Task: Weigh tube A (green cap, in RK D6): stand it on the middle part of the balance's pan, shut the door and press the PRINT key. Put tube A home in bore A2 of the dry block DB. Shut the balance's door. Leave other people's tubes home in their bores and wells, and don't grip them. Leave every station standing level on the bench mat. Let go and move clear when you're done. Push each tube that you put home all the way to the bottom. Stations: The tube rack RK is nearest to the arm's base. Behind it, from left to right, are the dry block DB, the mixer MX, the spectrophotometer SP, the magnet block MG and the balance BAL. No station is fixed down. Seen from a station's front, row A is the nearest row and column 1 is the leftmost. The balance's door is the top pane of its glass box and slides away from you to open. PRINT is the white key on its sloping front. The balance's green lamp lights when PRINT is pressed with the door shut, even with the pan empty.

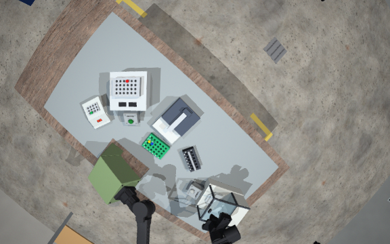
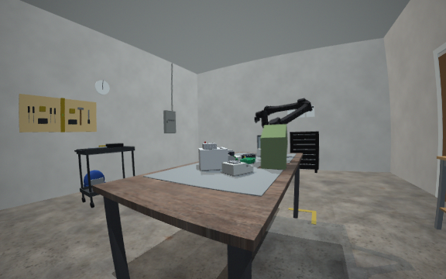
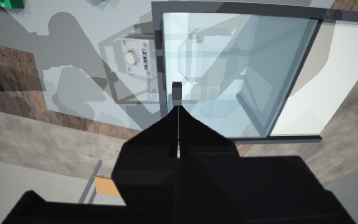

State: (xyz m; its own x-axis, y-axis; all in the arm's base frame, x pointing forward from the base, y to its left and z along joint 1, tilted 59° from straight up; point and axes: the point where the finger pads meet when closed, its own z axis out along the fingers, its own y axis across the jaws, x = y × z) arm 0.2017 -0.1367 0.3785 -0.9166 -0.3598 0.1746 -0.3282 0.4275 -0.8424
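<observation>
Right now the sliding door is 10 mm ahead of my hand, 30 mm to the right of it and 40 mm below it. Also, from my hand: magnet block MG: 100 mm ahead, 220 mm to the left, 230 mm below; white print key: 30 mm behind, 90 mm to the left, 190 mm below; balance pan: 20 mm ahead, 50 mm to the right, 180 mm below.
</observation>
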